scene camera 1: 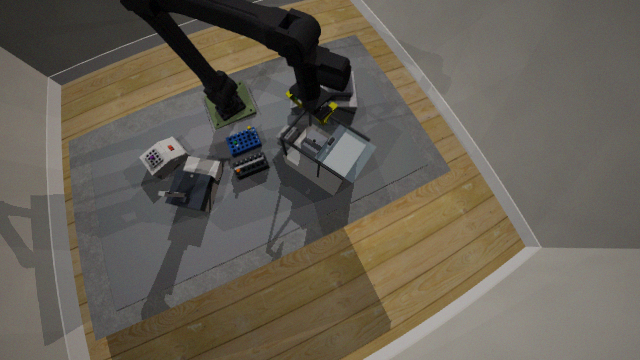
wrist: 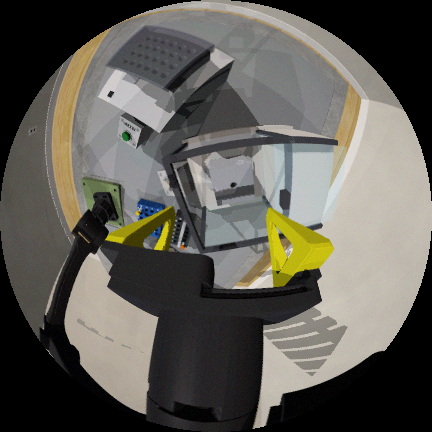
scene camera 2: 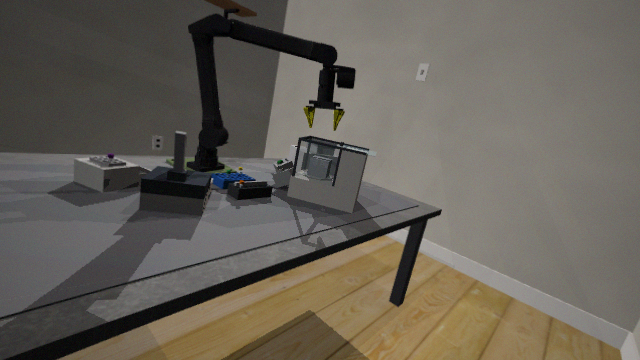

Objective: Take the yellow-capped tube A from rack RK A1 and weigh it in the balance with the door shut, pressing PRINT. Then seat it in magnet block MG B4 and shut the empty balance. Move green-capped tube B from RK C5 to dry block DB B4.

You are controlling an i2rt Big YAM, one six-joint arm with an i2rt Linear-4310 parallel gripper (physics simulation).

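Note:
My gripper is open and empty, above the balance. The balance's glass top door is slid aside to the right; the grey holder inside shows an empty hole. Yellow-capped tube A stands in a corner of the blue rack. Green-capped tube B is in the same rack. The black magnet block holds an orange-capped tube. The dark dry block sits on a white unit.
A small box with a green button stands near the dry block unit. The PRINT box is partly hidden by the balance. A white keypad unit and a dark device with an upright lever stand at the left.

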